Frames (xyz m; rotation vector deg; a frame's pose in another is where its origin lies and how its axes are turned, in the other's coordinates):
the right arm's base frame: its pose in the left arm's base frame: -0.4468 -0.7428 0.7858 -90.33 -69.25 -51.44
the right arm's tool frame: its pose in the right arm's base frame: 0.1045 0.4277 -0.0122 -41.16 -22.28 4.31
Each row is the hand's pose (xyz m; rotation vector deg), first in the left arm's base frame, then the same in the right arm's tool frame.
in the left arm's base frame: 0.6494 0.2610 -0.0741 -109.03 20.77 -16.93
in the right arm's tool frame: 0.2427 -0.2746 1.4429 33.29 5.30 79.65
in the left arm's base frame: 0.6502 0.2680 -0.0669 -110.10 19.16 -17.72
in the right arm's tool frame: 0.2520 -0.2781 1.4417 32.70 5.09 77.93
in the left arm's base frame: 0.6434 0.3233 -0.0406 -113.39 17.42 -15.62
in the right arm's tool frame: 0.2987 -0.3180 1.4467 31.71 1.40 76.34
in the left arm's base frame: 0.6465 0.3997 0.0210 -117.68 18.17 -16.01
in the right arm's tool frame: 0.3864 -0.3619 1.4425 27.66 -0.89 75.81
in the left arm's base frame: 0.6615 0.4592 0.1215 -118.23 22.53 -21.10
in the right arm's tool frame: 0.4975 -0.3824 1.4090 22.97 2.63 77.70
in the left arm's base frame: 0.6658 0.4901 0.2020 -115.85 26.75 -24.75
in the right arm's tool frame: 0.5737 -0.3932 1.3700 21.20 6.86 80.46
